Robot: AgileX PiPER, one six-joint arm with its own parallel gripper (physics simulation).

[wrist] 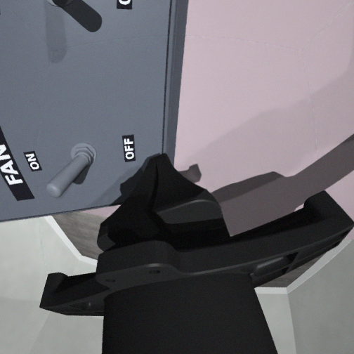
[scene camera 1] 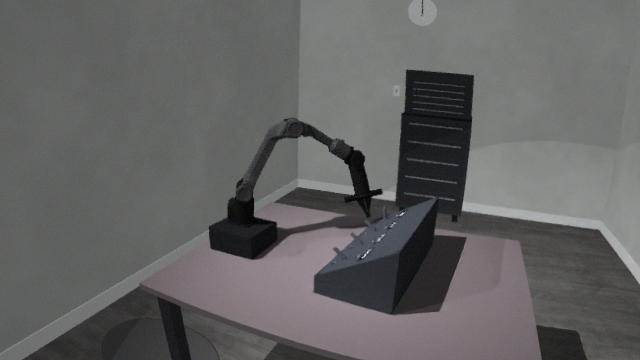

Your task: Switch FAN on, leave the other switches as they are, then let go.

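Observation:
The FAN switch (scene camera 1: 385, 213) (wrist: 69, 174) is a grey lever at the far end of the sloped switch panel (scene camera 1: 357, 282) (wrist: 115, 80). In the wrist view its tip leans toward the ON label (wrist: 32, 161), away from the OFF label (wrist: 129, 148). In the scene view it stands more upright than the other levers. My gripper (scene camera 1: 369, 215) (wrist: 162, 165) is shut and empty, its fingertips together. It is beside the lever on the OFF side, near the panel's edge in the wrist view, and apart from the lever.
Three other levers (scene camera 1: 370, 225) (scene camera 1: 356, 238) (scene camera 1: 340, 253) stand in a row on the panel and lean toward the robot's side. The panel stands on the pink table (scene camera 1: 270, 290) (wrist: 240, 65). A dark drawer cabinet (scene camera 1: 435, 135) stands behind the table.

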